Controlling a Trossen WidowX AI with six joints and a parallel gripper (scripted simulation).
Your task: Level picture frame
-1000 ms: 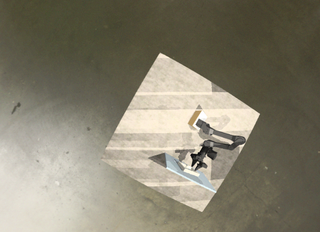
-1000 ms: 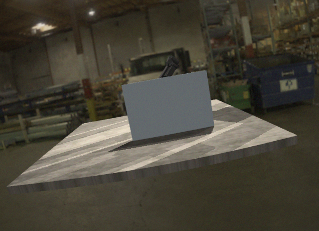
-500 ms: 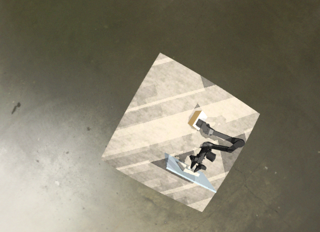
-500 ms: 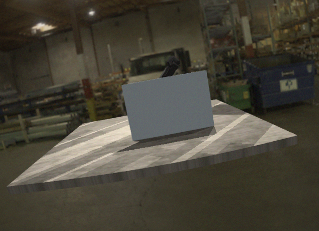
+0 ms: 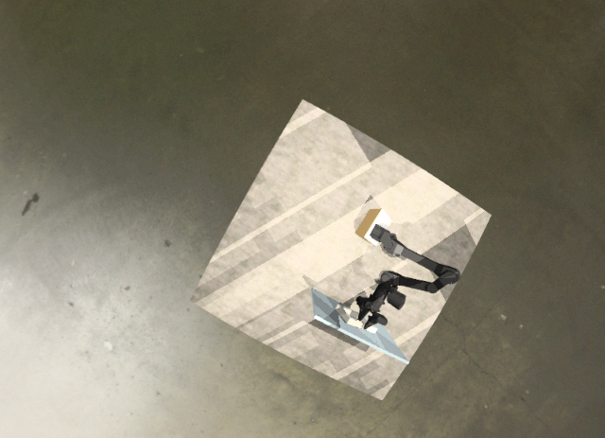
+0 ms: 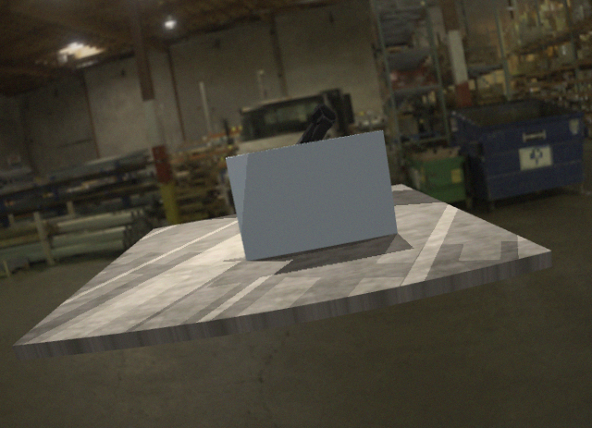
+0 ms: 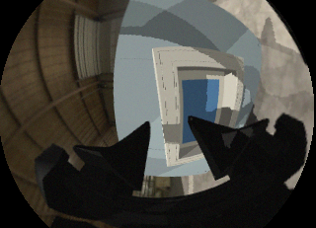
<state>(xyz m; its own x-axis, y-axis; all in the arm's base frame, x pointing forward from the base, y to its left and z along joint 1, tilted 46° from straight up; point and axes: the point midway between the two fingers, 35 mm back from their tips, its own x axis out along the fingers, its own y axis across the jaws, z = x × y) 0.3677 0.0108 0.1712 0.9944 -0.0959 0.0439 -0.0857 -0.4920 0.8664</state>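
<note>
My gripper tip is now 5 cm above the picture frame, 1 cm to the left of it and 1 cm short of it. Also, from my gripper tip: pale blue wall panel: 7 cm below, 2 cm ahead.
</note>
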